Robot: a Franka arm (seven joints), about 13 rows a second.
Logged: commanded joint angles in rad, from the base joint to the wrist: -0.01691 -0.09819 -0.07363 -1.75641 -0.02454 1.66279 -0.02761; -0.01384 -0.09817 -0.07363 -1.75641 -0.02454 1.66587 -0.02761; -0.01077 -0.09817 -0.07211 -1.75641 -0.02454 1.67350 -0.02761; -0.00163 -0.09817 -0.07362 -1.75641 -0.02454 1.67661 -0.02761; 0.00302 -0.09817 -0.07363 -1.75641 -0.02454 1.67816 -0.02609; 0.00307 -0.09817 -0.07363 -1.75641 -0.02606 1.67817 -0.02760; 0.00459 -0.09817 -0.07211 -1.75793 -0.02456 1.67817 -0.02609; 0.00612 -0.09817 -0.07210 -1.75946 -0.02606 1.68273 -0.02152; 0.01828 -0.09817 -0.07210 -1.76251 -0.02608 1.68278 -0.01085; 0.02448 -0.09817 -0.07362 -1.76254 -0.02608 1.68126 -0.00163; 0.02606 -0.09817 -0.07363 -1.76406 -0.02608 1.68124 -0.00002; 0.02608 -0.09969 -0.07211 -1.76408 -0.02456 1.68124 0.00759; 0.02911 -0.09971 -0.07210 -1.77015 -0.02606 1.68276 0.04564; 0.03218 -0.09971 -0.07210 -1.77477 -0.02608 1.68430 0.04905; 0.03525 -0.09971 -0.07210 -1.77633 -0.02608 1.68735 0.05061
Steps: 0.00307 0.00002 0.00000 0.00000 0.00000 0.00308 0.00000; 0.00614 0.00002 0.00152 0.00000 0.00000 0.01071 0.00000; 0.01528 0.00002 0.00001 0.00000 0.00000 0.01382 0.00000; 0.01993 0.00002 0.00000 0.00000 0.00000 0.01537 0.00152; 0.01998 0.00002 0.00000 0.00000 -0.00152 0.01538 0.00001; 0.02150 0.00002 0.00152 -0.00152 -0.00002 0.01538 0.00152; 0.02303 0.00002 0.00153 -0.00305 -0.00152 0.01994 0.00609; 0.03519 0.00002 0.00153 -0.00610 -0.00154 0.01999 0.01676; 0.04139 0.00002 0.00001 -0.00613 -0.00154 0.01847 0.02598; 0.04297 0.00002 0.00000 -0.00765 -0.00154 0.01845 0.02759; 0.04299 -0.00150 0.00152 -0.00767 -0.00002 0.01845 0.03520; 0.04602 -0.00152 0.00153 -0.01374 -0.00152 0.01997 0.07325; 0.04909 -0.00152 0.00153 -0.01836 -0.00154 0.02151 0.07666; 0.05216 -0.00152 0.00153 -0.01992 -0.00154 0.02456 0.07822
